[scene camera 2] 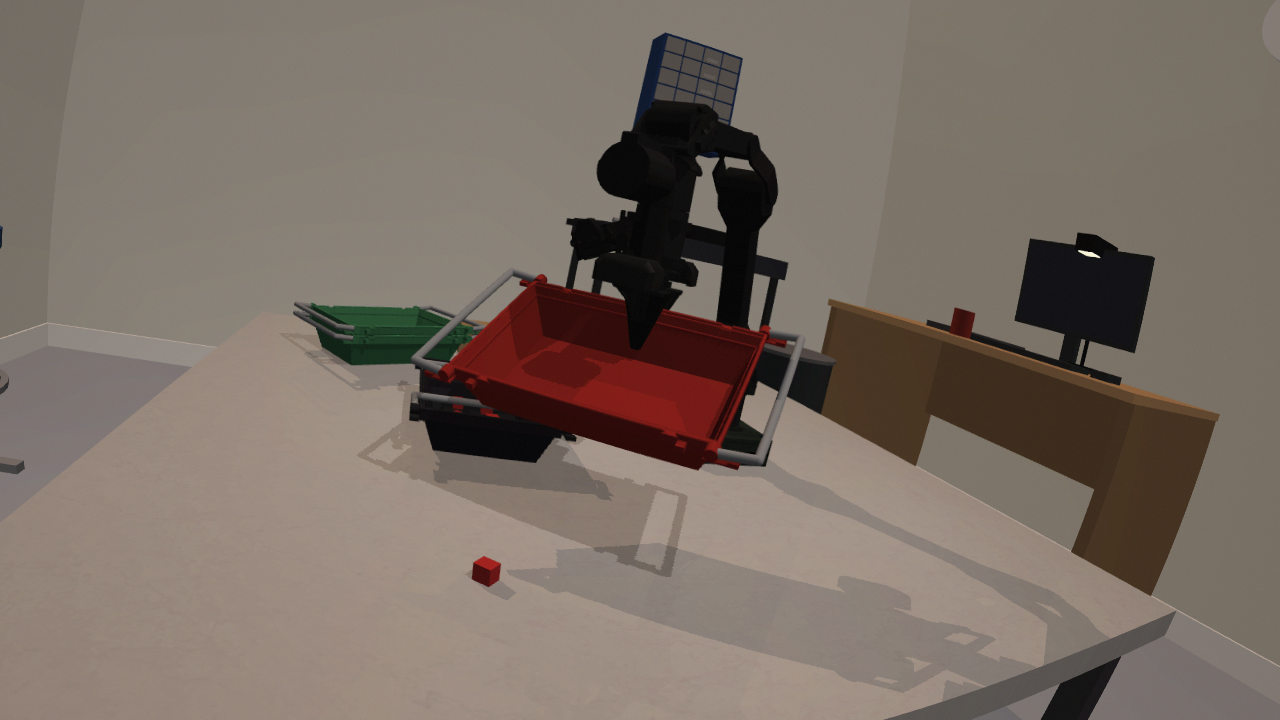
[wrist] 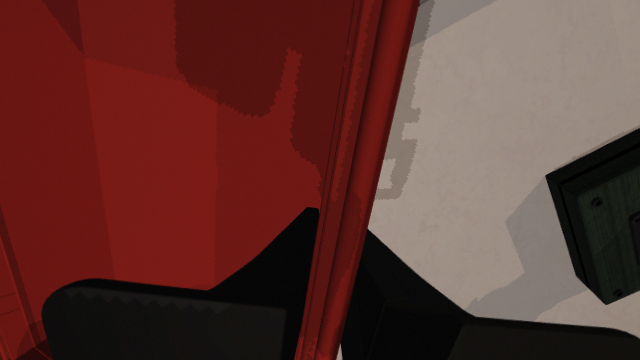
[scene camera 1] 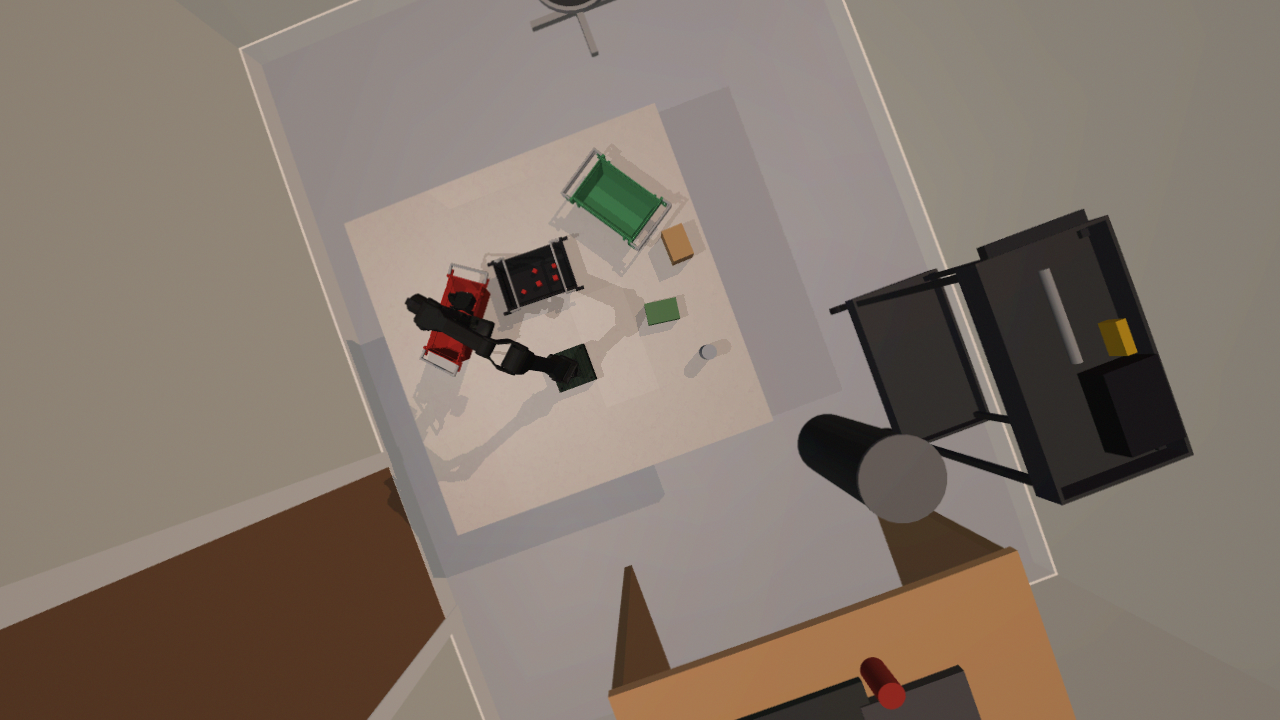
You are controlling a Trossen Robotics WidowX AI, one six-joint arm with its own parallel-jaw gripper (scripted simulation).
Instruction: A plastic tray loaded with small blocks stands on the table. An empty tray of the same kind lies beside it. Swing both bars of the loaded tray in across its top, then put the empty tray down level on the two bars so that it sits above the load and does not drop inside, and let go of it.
Path:
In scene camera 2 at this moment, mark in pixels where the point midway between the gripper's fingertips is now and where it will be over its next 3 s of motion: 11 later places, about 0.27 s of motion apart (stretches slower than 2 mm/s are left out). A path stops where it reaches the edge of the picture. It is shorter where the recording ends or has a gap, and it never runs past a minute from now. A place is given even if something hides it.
The gripper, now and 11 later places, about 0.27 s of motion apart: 636, 348; 612, 341; 591, 334; 574, 328; 559, 322; 547, 317; 538, 313; 532, 309; 530, 307; 530, 307; 530, 310; 528, 318

